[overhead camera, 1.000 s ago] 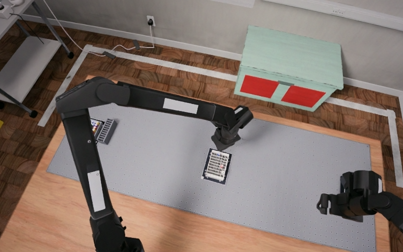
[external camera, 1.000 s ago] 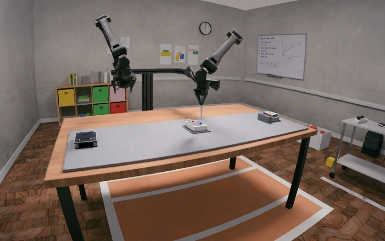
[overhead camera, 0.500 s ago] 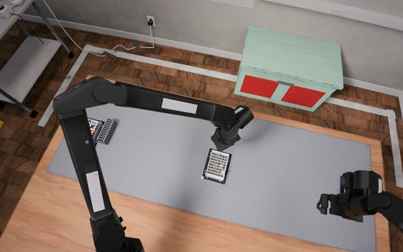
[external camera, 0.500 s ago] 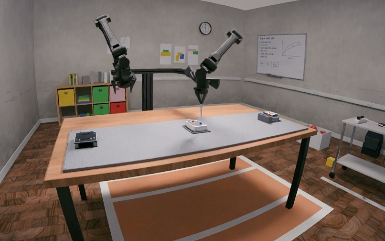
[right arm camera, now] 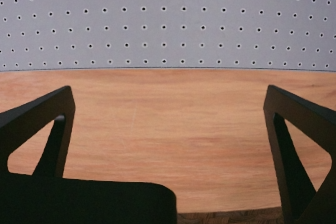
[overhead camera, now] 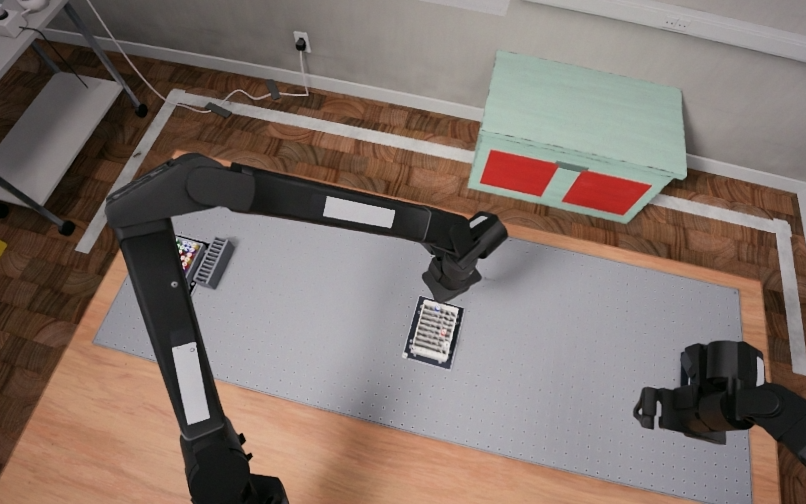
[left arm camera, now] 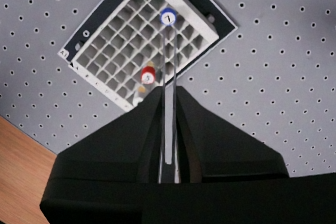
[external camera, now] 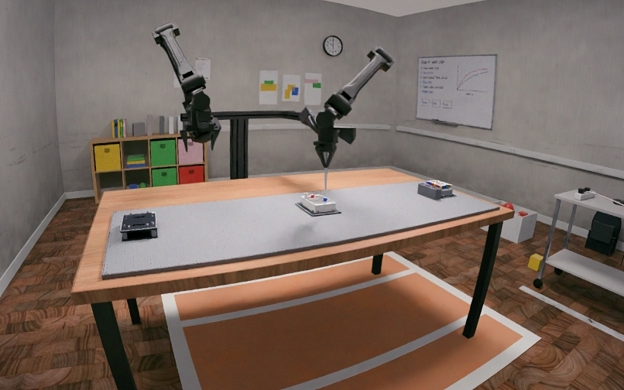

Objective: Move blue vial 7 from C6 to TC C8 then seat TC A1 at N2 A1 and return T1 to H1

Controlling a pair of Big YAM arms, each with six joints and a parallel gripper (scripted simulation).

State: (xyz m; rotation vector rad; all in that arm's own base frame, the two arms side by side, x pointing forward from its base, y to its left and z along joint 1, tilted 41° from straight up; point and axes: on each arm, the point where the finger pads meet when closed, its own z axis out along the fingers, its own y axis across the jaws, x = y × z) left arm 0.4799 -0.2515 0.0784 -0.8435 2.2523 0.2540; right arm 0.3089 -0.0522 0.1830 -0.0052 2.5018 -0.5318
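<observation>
Right now the forceps T1 is 3 cm below my left hand. The rest, counted from my left hand: dark nest N2 (1 cm ahead, 68 cm to the right, 15 cm below); white tube carrier TC (5 cm behind, 16 cm below); grey slotted holder H1 (5 cm behind, 58 cm to the left, 16 cm below).
</observation>
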